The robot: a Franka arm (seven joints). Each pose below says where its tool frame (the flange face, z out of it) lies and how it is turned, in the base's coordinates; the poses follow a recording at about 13 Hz.
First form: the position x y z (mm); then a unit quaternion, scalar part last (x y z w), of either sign.
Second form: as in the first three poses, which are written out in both.
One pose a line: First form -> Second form
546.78, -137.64, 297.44, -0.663, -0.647, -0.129, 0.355 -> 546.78, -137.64, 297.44, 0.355, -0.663, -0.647, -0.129
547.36, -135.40, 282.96, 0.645, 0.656, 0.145, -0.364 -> 547.36, -135.40, 282.96, 0.364, -0.645, -0.656, -0.145
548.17, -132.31, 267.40, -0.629, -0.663, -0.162, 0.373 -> 548.17, -132.31, 267.40, 0.373, -0.629, -0.663, -0.162
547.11, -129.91, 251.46, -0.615, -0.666, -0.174, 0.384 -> 547.11, -129.91, 251.46, 0.384, -0.615, -0.666, -0.174
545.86, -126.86, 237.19, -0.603, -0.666, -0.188, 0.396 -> 545.86, -126.86, 237.19, 0.396, -0.603, -0.666, -0.188
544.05, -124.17, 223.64, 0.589, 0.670, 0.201, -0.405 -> 544.05, -124.17, 223.64, 0.405, -0.589, -0.670, -0.201
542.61, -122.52, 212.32, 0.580, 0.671, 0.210, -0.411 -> 542.61, -122.52, 212.32, 0.411, -0.580, -0.671, -0.210
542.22, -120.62, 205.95, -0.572, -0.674, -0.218, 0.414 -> 542.22, -120.62, 205.95, 0.414, -0.572, -0.674, -0.218
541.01, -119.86, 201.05, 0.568, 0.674, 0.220, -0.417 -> 541.01, -119.86, 201.05, 0.417, -0.568, -0.674, -0.220
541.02, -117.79, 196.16, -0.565, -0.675, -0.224, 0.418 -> 541.02, -117.79, 196.16, 0.418, -0.565, -0.675, -0.224
